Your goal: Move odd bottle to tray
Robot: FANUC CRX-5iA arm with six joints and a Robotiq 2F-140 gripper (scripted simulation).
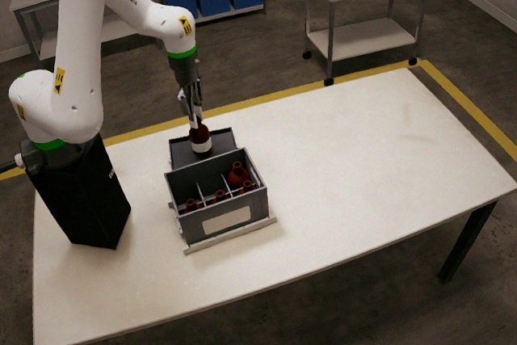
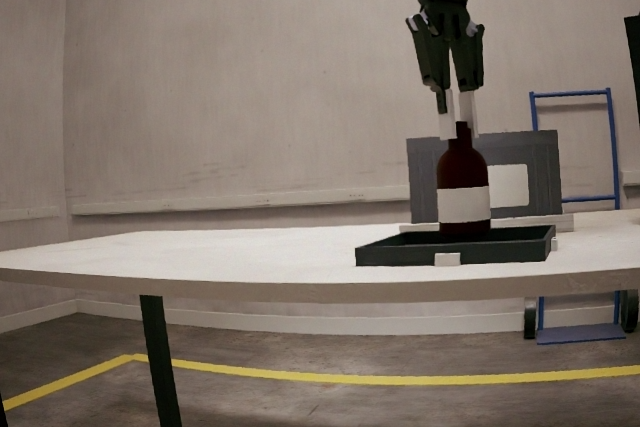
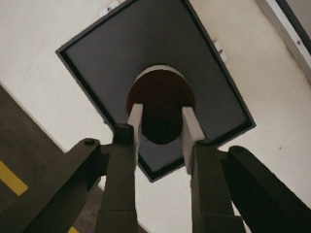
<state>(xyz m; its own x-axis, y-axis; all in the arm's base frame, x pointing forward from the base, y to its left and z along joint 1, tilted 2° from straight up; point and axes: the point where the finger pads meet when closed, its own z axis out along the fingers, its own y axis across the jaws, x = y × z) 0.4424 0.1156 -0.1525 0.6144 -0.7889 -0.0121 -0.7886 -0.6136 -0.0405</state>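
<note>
The bottle lies 90 mm below my hand. Also, from my hand: crate 280 mm to the right, 110 mm below, 60 mm behind; then dark tray 180 mm below.
</note>
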